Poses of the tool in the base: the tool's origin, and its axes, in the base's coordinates. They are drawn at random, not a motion.
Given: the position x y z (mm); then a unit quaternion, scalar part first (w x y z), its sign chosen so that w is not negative.
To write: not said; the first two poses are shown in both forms.
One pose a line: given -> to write
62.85, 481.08, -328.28, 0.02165, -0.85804, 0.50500, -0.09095 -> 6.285, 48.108, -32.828, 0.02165, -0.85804, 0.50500, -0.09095
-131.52, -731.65, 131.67, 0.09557, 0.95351, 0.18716, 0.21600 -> -13.152, -73.165, 13.167, 0.09557, 0.95351, 0.18716, 0.21600
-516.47, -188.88, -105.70, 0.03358, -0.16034, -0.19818, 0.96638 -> -51.647, -18.888, -10.570, 0.03358, -0.16034, -0.19818, 0.96638
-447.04, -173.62, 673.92, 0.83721, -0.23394, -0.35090, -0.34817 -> -44.704, -17.362, 67.392, 0.83721, -0.23394, -0.35090, -0.34817
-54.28, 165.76, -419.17, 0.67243, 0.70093, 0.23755, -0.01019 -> -5.428, 16.576, -41.917, 0.67243, 0.70093, 0.23755, -0.01019
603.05, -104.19, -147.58, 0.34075, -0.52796, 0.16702, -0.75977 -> 60.305, -10.419, -14.758, 0.34075, -0.52796, 0.16702, -0.75977
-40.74, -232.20, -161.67, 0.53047, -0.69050, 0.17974, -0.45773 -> -4.074, -23.220, -16.167, 0.53047, -0.69050, 0.17974, -0.45773
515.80, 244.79, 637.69, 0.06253, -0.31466, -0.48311, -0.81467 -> 51.580, 24.479, 63.769, 0.06253, -0.31466, -0.48311, -0.81467
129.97, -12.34, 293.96, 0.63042, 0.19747, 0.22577, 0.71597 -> 12.997, -1.234, 29.396, 0.63042, 0.19747, 0.22577, 0.71597
